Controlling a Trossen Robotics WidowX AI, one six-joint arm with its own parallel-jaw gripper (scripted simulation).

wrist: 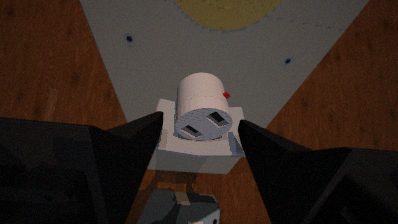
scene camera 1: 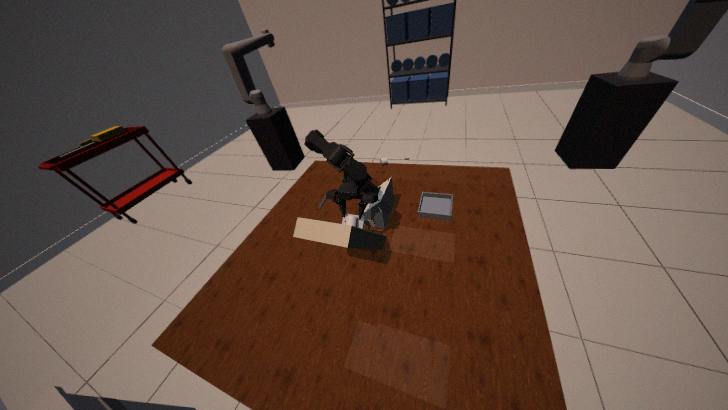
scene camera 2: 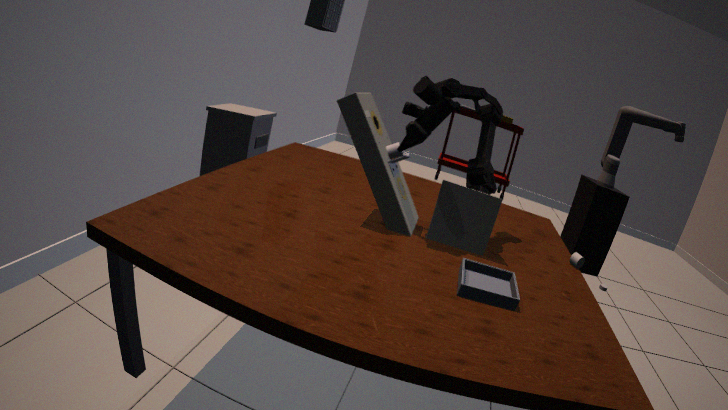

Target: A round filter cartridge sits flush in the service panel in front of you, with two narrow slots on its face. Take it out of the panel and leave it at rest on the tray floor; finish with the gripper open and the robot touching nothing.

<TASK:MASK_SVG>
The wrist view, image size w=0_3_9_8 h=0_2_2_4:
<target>my gripper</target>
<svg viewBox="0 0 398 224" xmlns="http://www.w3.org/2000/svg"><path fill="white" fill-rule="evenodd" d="M240 120L238 133L241 145L272 224L398 224L398 151L353 147L312 150L252 122ZM163 112L157 111L108 130L102 130L90 125L0 118L0 224L125 224L139 191L140 183L158 143L163 125Z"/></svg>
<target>round cartridge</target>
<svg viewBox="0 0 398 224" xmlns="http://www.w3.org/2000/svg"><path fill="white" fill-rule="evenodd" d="M191 74L185 77L177 88L176 130L181 136L191 140L203 141L218 138L227 133L233 124L227 101L230 94L227 91L225 92L223 83L213 74Z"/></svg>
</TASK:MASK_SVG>
